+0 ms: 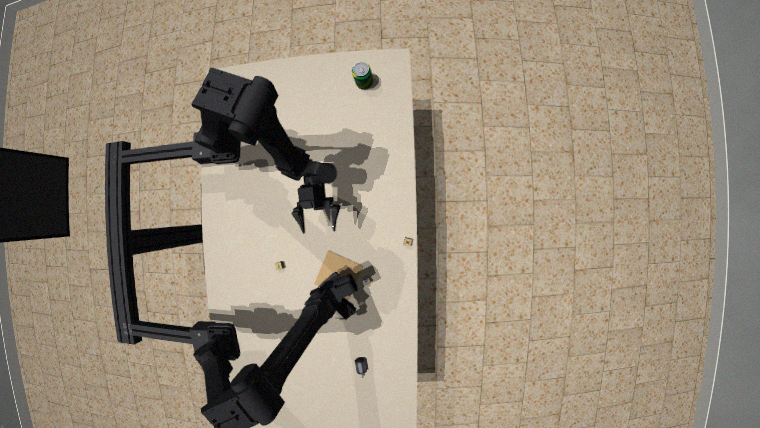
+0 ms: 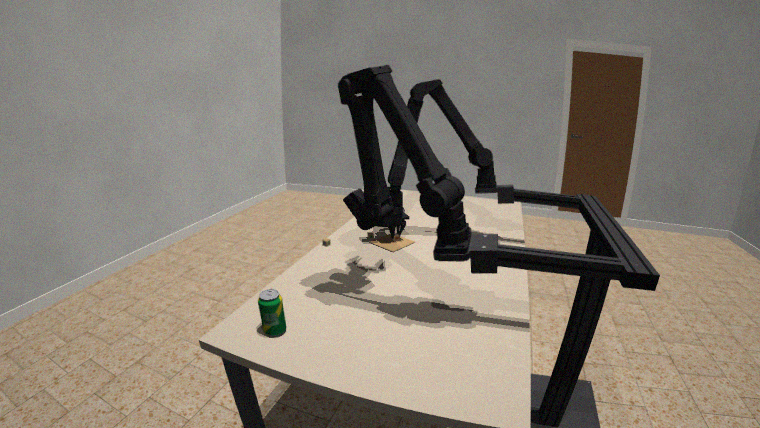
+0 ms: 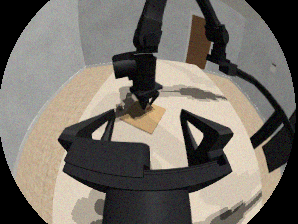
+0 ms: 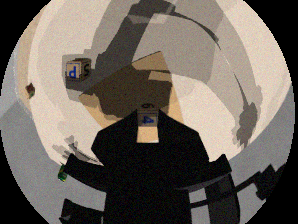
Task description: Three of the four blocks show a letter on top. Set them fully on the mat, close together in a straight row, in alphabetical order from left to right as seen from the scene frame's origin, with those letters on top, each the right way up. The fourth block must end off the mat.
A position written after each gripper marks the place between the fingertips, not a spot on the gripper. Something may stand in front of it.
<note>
In view: the left gripper (image 3: pixel 147 112), the right gripper (image 4: pixel 147 112), a tan mat (image 1: pixel 333 262) and a green can (image 2: pixel 270 302).
The tan mat shows as well in image 3 (image 3: pixel 146 121) and in image 4 (image 4: pixel 148 79). Image 3 does not show the green can: it is out of frame.
</note>
